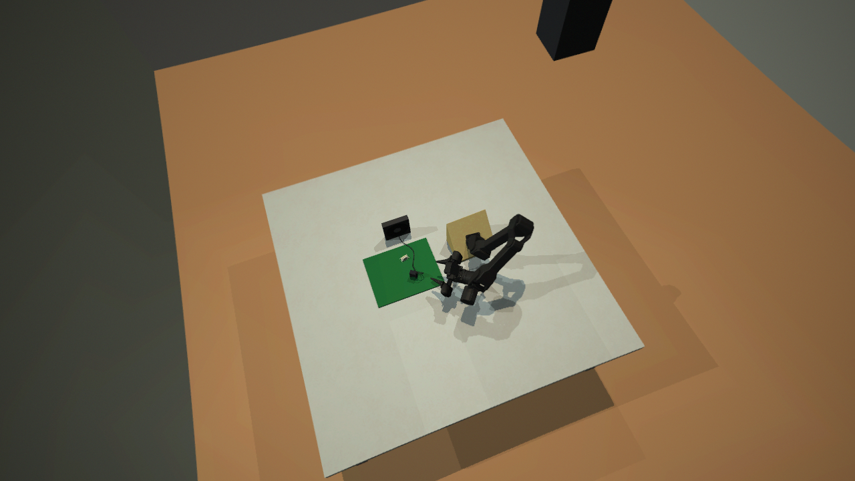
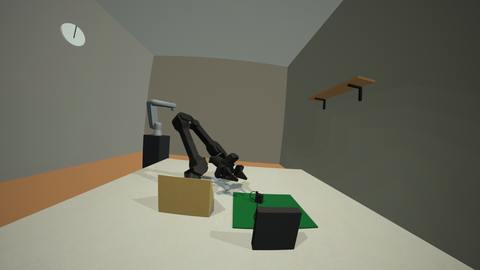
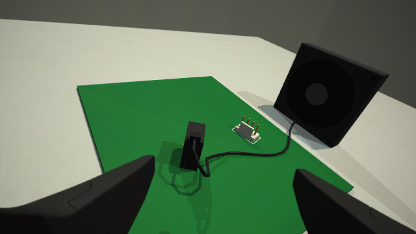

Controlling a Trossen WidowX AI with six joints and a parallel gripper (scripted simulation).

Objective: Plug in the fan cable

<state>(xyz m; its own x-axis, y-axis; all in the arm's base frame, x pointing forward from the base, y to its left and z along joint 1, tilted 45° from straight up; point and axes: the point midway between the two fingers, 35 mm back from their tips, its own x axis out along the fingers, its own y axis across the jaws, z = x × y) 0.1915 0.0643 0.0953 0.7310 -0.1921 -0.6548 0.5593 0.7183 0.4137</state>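
My gripper tip is 80 mm short of the black plug, 40 mm to the left of it and 70 mm above it. The rest, counted from my gripper tip: green board (120 mm ahead, 70 mm to the right, 100 mm below); then black fan (90 mm ahead, 260 mm to the right, 30 mm below).
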